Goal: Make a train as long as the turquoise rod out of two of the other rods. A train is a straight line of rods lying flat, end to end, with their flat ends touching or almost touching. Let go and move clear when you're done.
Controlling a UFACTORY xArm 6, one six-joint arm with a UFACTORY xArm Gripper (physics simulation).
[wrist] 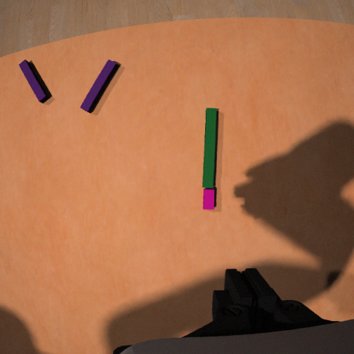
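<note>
A long green rod (210, 148) lies flat near the middle of the wrist view. A short magenta rod (209, 199) lies flat at its lower end, in line with it, their ends touching or almost touching. My gripper (237, 293) is shut with nothing between its fingers. It hangs above the table, apart from the rods, below and to the right of the magenta rod in the view. The turquoise rod does not show in this view.
Two purple rods (33, 81) (99, 86) lie at the upper left, tilted different ways and apart from each other. The orange table (125, 200) has a curved far edge, with wooden floor (150, 12) beyond it. The arm's shadow falls at the right and bottom.
</note>
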